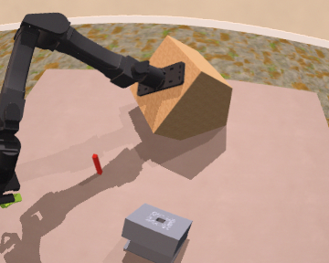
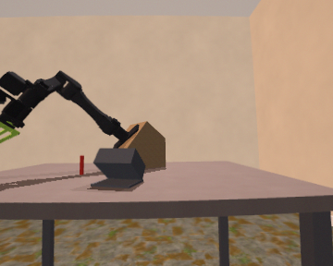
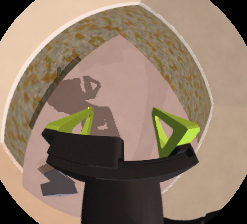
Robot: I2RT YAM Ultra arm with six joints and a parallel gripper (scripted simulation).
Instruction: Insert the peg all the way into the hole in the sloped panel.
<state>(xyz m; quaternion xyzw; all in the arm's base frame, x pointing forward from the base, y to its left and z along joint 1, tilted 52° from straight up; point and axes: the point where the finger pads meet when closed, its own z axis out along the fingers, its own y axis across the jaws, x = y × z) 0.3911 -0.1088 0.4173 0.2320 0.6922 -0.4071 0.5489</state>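
My hand is 21 cm to the right of the red peg, 21 cm past it and 11 cm above it.
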